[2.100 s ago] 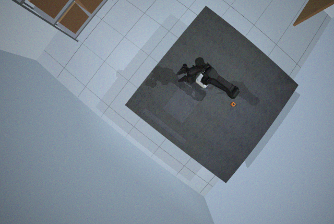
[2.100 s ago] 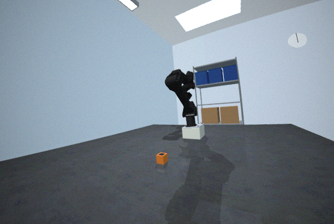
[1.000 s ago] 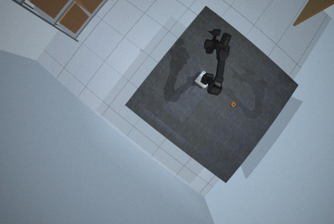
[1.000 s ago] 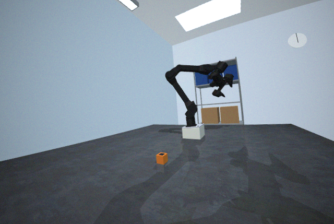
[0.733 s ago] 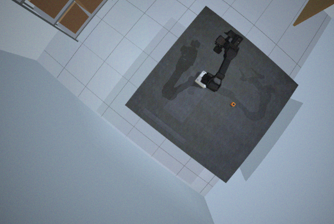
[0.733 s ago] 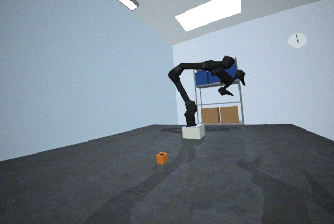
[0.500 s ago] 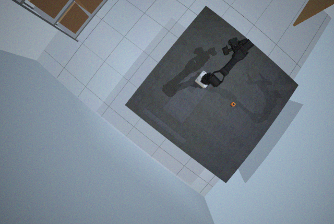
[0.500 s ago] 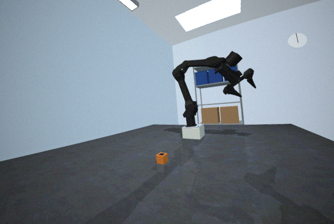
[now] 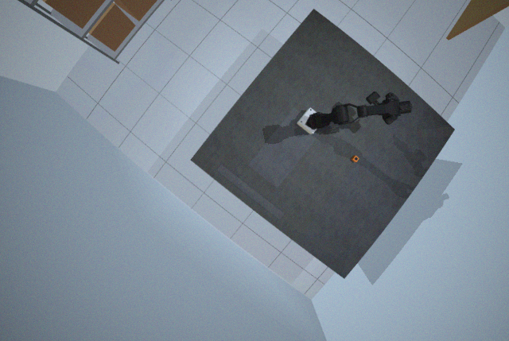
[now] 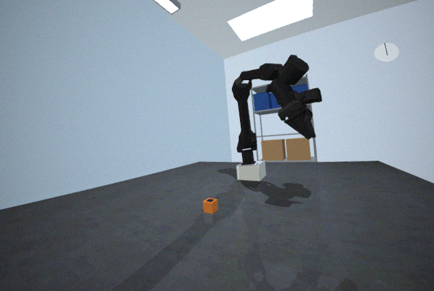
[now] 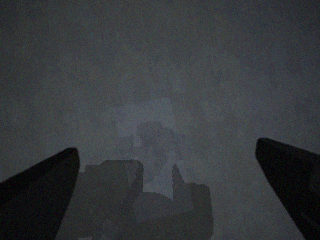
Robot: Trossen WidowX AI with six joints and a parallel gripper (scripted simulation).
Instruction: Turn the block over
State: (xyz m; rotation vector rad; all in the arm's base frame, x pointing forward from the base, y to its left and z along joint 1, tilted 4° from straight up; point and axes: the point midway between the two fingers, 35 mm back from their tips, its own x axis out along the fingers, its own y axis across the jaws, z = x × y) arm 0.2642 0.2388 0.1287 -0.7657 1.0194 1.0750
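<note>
The orange block is 10 cm ahead of my gripper tip, 29 cm to the right of it and 16 cm below it.
</note>
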